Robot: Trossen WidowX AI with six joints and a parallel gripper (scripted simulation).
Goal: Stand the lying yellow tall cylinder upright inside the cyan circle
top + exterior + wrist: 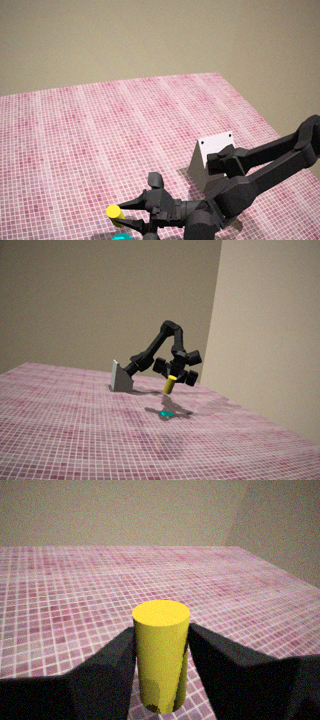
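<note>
My gripper tip is 14 cm above the cyan circle, 2 cm past it and 1 cm to the right of it. The rest, counted from my gripper tip: yellow cylinder: 2 cm below.
</note>
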